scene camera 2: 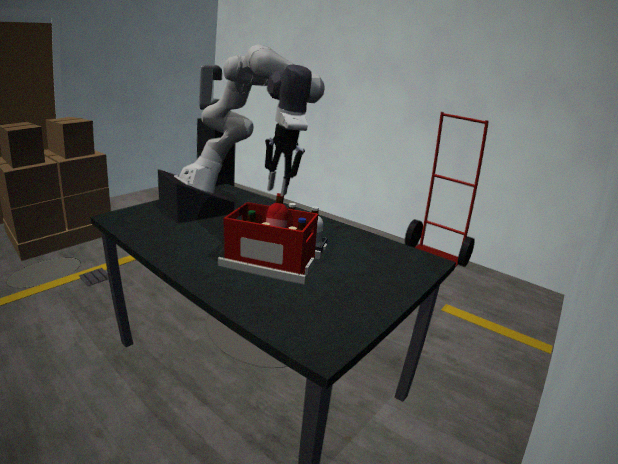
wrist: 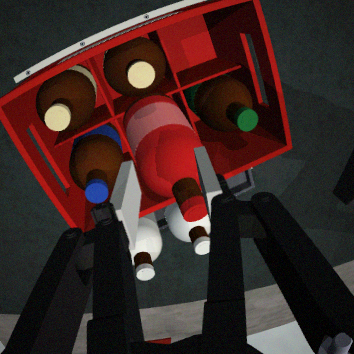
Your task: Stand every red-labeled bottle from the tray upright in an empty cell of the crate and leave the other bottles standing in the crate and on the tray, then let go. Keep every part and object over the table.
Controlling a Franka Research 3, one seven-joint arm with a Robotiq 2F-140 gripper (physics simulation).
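Observation:
A red crate (scene camera 2: pixel 262 246) (wrist: pixel 285 117) stands on the table. The red-labeled bottle (scene camera 2: pixel 276 214) (wrist: pixel 167 157) is in its middle cell on the tray side, higher than its neighbours, and leans with its red cap toward the tray. Its base is hidden. My gripper (scene camera 2: pixel 277 190) (wrist: pixel 166 170) is partly open above the crate; its fingers are on either side of the bottle in the wrist view and hold nothing. Two cream-capped bottles (wrist: pixel 141 75) (wrist: pixel 57 117), a blue-capped bottle (wrist: pixel 96 160) and a green-capped bottle (wrist: pixel 222 102) stand in other cells. One corner cell (wrist: pixel 192 45) is empty.
Two white-labeled bottles (wrist: pixel 147 242) (wrist: pixel 184 222) stand beside the crate at the dark tray (wrist: pixel 246 181), partly hidden by the gripper. A white strip (scene camera 2: pixel 260 270) (wrist: pixel 112 32) runs along the crate's opposite side. A dark panel (scene camera 2: pixel 185 202) stands near the arm's base.

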